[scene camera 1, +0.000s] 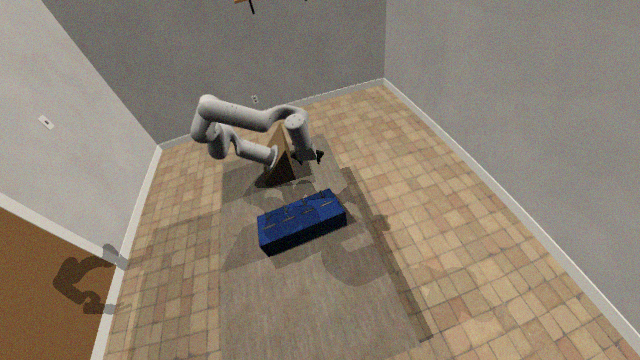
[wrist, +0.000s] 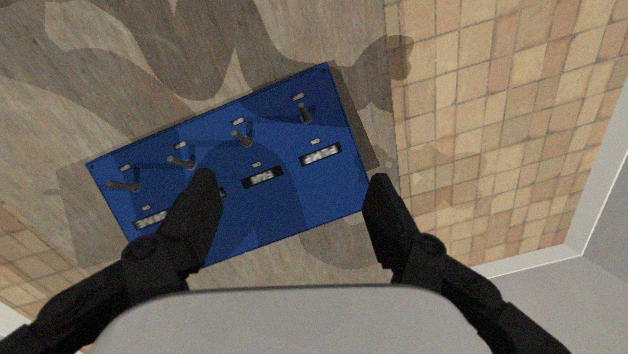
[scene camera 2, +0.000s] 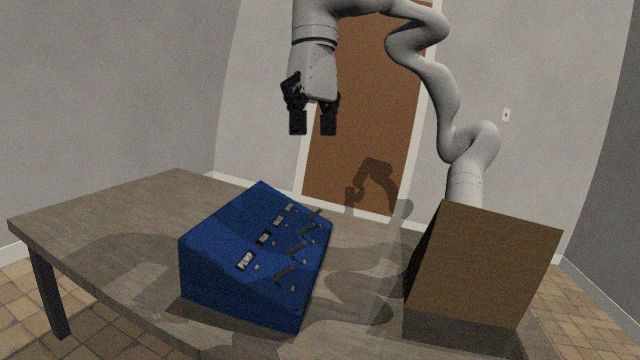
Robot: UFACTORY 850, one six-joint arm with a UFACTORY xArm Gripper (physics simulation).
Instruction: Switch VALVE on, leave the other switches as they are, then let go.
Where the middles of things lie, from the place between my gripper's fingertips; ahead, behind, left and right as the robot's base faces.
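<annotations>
Here is where my hand is relative to the blue switch panel (scene camera 2: pixel 228 262): 10 cm short of it, 16 cm to the left of it and 30 cm above it.
</annotations>
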